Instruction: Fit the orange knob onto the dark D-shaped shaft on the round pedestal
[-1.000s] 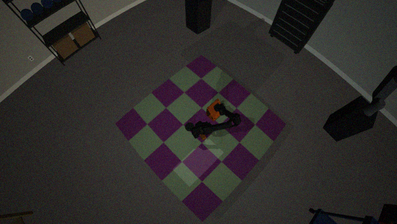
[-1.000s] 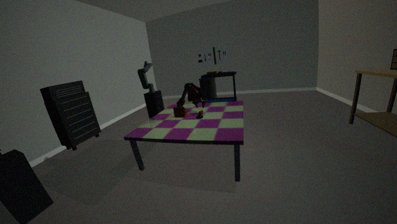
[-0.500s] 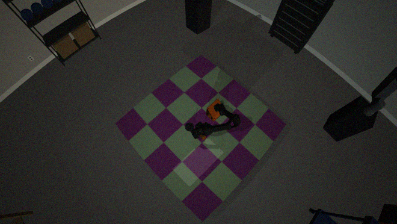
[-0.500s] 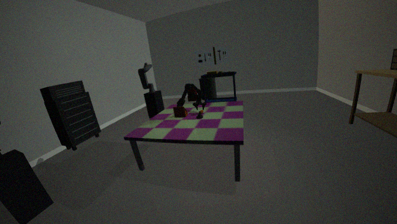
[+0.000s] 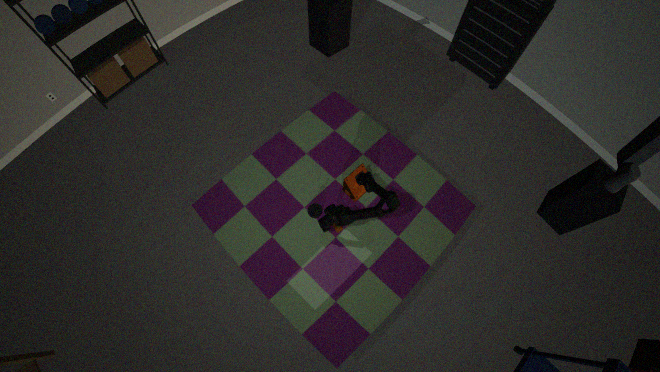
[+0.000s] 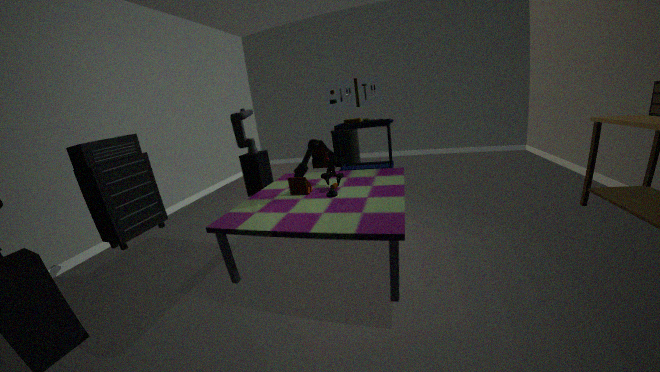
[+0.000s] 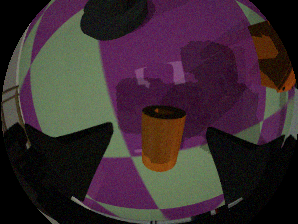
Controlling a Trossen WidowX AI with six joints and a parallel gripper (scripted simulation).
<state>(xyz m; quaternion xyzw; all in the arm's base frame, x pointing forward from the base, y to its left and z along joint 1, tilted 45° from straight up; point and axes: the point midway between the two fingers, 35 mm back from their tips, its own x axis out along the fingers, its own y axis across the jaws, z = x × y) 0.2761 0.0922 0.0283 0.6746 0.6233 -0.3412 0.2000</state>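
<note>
Now: the orange knob 20 mm to the left of my gripper tip and 10 mm below it. The rest, counted from my gripper tip: pedestal: 140 mm to the right, 30 mm ahead.
</note>
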